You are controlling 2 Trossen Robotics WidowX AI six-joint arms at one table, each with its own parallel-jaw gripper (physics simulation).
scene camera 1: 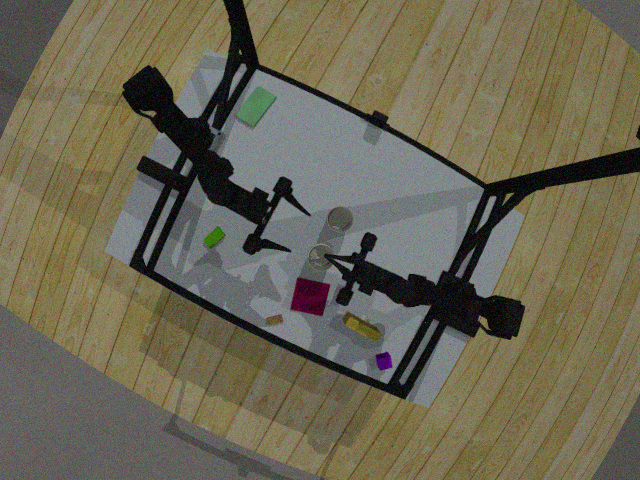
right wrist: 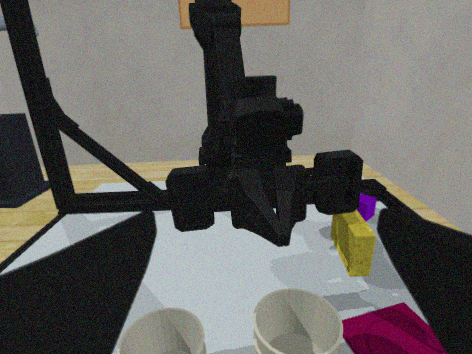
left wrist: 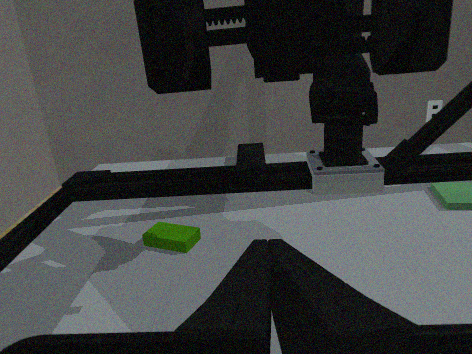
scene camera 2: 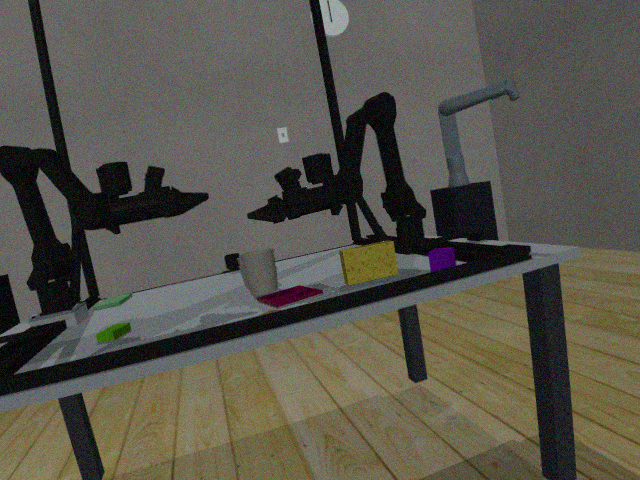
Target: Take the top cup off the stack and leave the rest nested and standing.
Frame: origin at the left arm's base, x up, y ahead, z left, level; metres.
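Seen in the pictures: left gripper, fingertip midpoint: (scene camera 1: pixel 324 255) (right wrist: pixel 284 241) (left wrist: pixel 266 253) (scene camera 2: pixel 247 216); right gripper, fingertip midpoint: (scene camera 1: pixel 300 233) (right wrist: pixel 266 220) (left wrist: pixel 303 32) (scene camera 2: pixel 208 196); left arm's base at its link origin: (scene camera 1: pixel 451 291) (scene camera 2: pixel 412 241); right arm's base at its link origin: (scene camera 1: pixel 201 140) (left wrist: pixel 342 159) (scene camera 2: pixel 58 310).
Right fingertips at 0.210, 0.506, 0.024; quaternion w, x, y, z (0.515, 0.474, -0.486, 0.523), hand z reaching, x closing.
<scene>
Offsets run from my right fingertips to a thing's top centre, as dx, dy, dz. "*": to the spot under its first point.
Two pale beige cup groups stand upright. One {-0.140, -0.076, +0.039} (scene camera 1: pixel 316 260) (right wrist: pixel 297 325) is near the magenta square; the other {-0.159, -0.082, -0.078} (scene camera 1: pixel 340 219) (right wrist: pixel 162 332) is farther up in scene camera 1. In scene camera 2 a beige cup {-0.180, -0.076, +0.039} (scene camera 2: pixel 259 273) shows, with the other mostly hidden behind it. How many cups are nested in each is unclear. My left gripper (scene camera 1: pixel 326 256) (scene camera 2: pixel 249 215) (left wrist: pixel 266 253) (right wrist: pixel 284 241) is shut and empty, fingertips above the cup near the magenta square, clear of its rim. My right gripper (scene camera 1: pixel 300 232) (scene camera 2: pixel 207 196) is open and empty, raised to the left of both.
A magenta square {* -0.224, -0.102, +0.165} (scene camera 1: pixel 310 297) (scene camera 2: pixel 290 296) (right wrist: pixel 392 330) lies beside the nearer cup. A yellow block {-0.162, -0.275, +0.182} (scene camera 1: pixel 361 327) (scene camera 2: pixel 369 262) and purple cube {-0.192, -0.397, +0.263} (scene camera 1: pixel 384 361) (scene camera 2: pixel 442 258) are beyond it. A green block {-0.217, +0.234, +0.119} (scene camera 1: pixel 214 237) (left wrist: pixel 171 237), pale green slab {-0.222, +0.291, -0.299} (scene camera 1: pixel 255 106) and small orange block {-0.224, -0.032, +0.275} (scene camera 1: pixel 273 319) lie leftward.
</scene>
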